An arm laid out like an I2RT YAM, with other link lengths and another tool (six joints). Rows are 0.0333 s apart.
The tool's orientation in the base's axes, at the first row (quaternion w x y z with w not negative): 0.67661 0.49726 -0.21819 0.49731
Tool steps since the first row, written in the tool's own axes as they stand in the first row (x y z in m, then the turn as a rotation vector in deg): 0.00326 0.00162 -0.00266 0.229 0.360 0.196; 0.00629 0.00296 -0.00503 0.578 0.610 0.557; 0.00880 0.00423 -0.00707 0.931 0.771 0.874; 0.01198 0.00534 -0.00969 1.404 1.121 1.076; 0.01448 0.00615 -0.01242 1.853 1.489 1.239; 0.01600 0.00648 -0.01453 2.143 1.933 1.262; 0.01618 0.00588 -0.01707 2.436 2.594 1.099
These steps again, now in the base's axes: -0.00063 0.00387 0.00222 -0.187 -0.066 0.425; -0.00106 0.00738 0.00425 -0.195 -0.226 0.963; -0.00156 0.01035 0.00598 -0.130 -0.345 1.445; -0.00177 0.01414 0.00792 -0.207 -0.305 2.061; -0.00201 0.01772 0.00915 -0.318 -0.242 2.651; -0.00210 0.02030 0.00963 -0.590 -0.125 3.092; -0.00200 0.02263 0.00846 -1.090 0.161 3.558
